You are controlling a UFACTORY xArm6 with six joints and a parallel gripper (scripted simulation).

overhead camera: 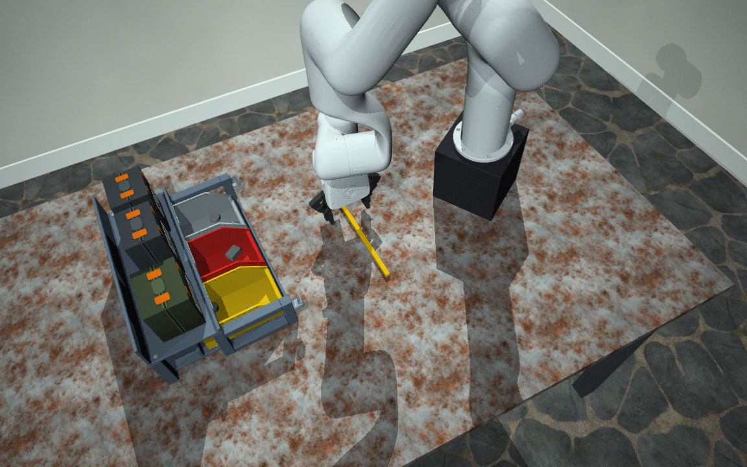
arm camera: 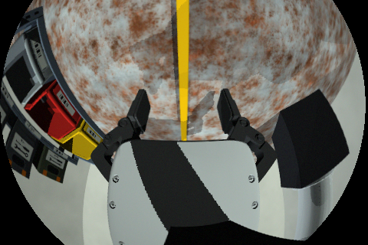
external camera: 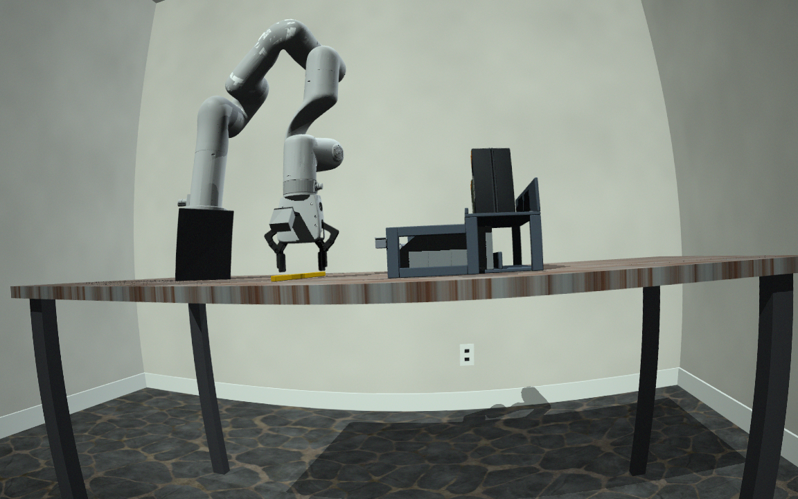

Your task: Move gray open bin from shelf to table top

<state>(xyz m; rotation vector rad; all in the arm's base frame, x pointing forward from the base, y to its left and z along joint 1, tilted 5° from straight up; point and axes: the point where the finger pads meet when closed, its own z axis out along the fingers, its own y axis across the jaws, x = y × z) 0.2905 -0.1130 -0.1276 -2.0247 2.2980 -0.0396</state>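
The yellow strip lies 2 cm below my hand. Also, from my hand: yellow bin: 32 cm ahead, 7 cm to the left, 2 cm above; then gray open bin: 29 cm ahead, 15 cm to the right, 2 cm above; then red bin: 30 cm ahead, 4 cm to the right, 2 cm above.
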